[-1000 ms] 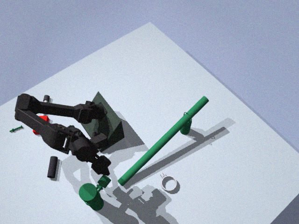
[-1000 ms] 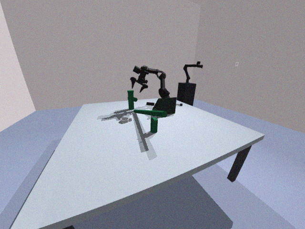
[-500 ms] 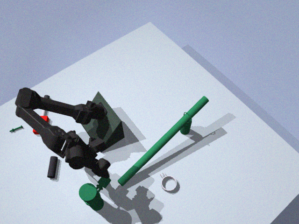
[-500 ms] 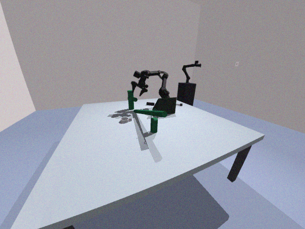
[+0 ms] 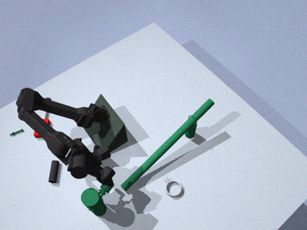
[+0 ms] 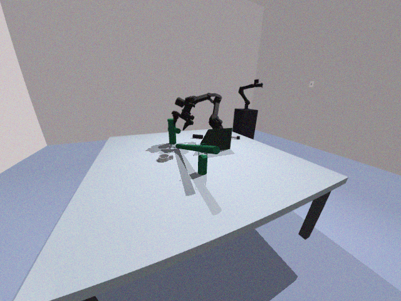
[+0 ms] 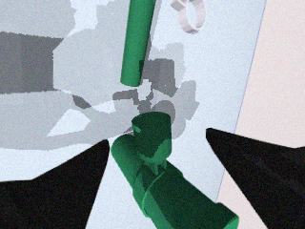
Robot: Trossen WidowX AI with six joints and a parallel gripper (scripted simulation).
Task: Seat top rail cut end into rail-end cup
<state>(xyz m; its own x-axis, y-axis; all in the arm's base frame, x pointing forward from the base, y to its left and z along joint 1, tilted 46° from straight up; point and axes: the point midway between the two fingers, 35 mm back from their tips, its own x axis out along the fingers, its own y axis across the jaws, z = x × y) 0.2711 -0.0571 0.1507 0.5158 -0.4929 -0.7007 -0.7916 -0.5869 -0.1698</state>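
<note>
Right now my gripper tip is 2 cm to the left of the green rail-end cup, 2 cm short of it and 2 cm above it. From my gripper tip the other things lie so: small green post 46 cm to the left, 4 cm below, 4 cm behind; then small green bolt 52 cm behind, 25 cm to the right, 14 cm below; then dark cylinder 22 cm behind, 17 cm to the right, 13 cm below.
</note>
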